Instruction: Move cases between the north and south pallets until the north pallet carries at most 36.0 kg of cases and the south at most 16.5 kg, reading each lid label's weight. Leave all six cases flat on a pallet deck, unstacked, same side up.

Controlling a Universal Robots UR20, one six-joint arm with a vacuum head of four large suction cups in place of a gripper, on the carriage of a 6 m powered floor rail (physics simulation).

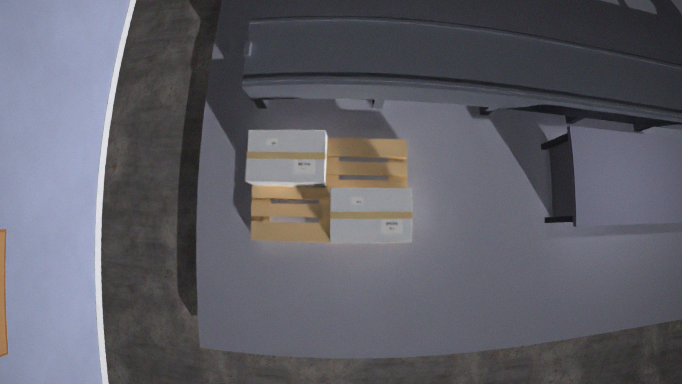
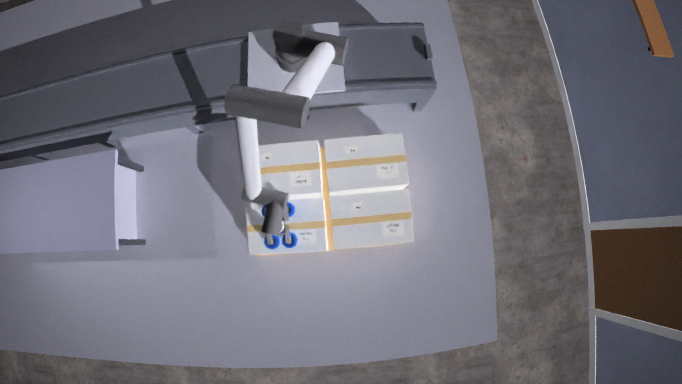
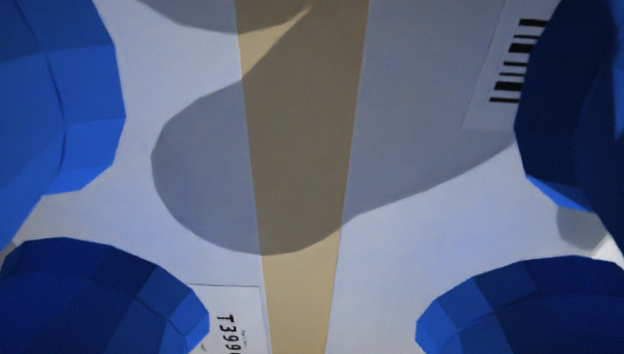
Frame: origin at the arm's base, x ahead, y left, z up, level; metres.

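Seen in the pictures: end effector, tool point: (image 3: 314, 229); arm's base, origin of the base link: (image 2: 294, 58).
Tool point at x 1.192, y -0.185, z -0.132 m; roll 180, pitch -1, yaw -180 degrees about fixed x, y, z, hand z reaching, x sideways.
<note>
Pixels of each thing's top centre, then the offset from my tool point to it.
- near-left case, middle of its top: (image 3: 299, 219) (image 2: 285, 226) dx +0.008, dy +0.031, dz -0.039 m
- far-left case, middle of its top: (image 2: 280, 169) dx -0.392, dy +0.031, dz +0.006 m
- far-right case, middle of its top: (image 2: 366, 161) dx -0.389, dy +0.635, dz +0.006 m
- near-right case, middle of its top: (image 2: 372, 219) dx +0.009, dy +0.635, dz -0.013 m
My gripper (image 2: 279, 225) (image 3: 310, 200), the head of four blue suction cups, is open and hangs close over the near-left case (image 2: 314, 215) (image 3: 425, 240) on the south pallet (image 2: 324, 175). Shadows fall on its lid; its label (image 3: 247, 325) shows "T399", cut off, with no weight visible. The south pallet also bears a far-left case (image 2: 305, 155), partly behind the arm, a far-right case (image 2: 365, 177) and a near-right case (image 2: 360, 235). The north pallet (image 1: 295, 231) bears a far-left case (image 1: 280, 172) and a near-right case (image 1: 355, 230). All lie flat, unstacked; their weights are too small to read.
The floor rail (image 1: 350, 50) (image 2: 390, 55) runs behind both pallets, with the arm's carriage (image 2: 260, 65) behind the south one. A pale table-like block (image 1: 625, 175) (image 2: 60, 200) stands between the pallets. The far-right and near-left places on the north pallet show bare slats.
</note>
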